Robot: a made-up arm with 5 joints.
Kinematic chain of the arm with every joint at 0, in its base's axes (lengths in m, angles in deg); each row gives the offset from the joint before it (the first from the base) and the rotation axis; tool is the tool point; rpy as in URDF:
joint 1: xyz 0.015 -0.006 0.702 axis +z
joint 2: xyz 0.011 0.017 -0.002 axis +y
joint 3: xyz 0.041 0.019 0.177 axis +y
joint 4: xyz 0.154 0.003 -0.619 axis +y
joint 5: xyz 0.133 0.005 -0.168 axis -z
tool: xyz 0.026 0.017 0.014 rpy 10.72 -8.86 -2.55
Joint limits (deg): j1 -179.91..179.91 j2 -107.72..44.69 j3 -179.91..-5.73 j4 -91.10..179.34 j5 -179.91..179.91
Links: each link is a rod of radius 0.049 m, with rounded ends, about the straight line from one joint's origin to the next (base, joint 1, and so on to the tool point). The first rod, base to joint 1, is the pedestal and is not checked.
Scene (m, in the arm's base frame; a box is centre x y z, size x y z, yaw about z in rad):
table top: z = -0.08
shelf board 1: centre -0.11 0.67 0.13 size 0.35 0.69 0.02 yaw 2
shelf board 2: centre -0.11 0.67 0.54 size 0.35 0.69 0.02 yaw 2
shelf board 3: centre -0.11 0.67 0.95 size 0.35 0.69 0.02 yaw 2
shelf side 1: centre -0.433 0.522 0.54 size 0.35 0.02 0.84 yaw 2
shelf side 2: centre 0.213 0.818 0.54 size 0.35 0.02 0.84 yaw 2
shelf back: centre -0.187 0.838 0.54 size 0.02 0.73 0.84 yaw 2
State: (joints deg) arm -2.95 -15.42 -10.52 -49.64 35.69
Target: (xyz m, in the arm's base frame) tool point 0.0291 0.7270 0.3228
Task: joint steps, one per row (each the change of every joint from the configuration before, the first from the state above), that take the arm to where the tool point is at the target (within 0.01 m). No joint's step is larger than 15 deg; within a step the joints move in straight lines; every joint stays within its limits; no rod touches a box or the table.
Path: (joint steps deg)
1: 13.78 5.23 -0.24 -2.27 -0.48
2: 13.78 5.22 -0.24 -2.28 -0.48
3: 13.78 5.23 -0.25 -2.27 -0.48
4: 13.78 5.22 -0.24 -2.27 -0.48
5: 13.78 5.23 -0.24 -2.28 -0.47
6: 4.86 2.42 -8.31 12.53 -0.46
7: 4.86 2.41 -8.31 12.54 -0.46
8: 4.86 2.42 -8.31 12.53 -0.46
9: 4.85 2.41 -8.32 12.53 -0.46

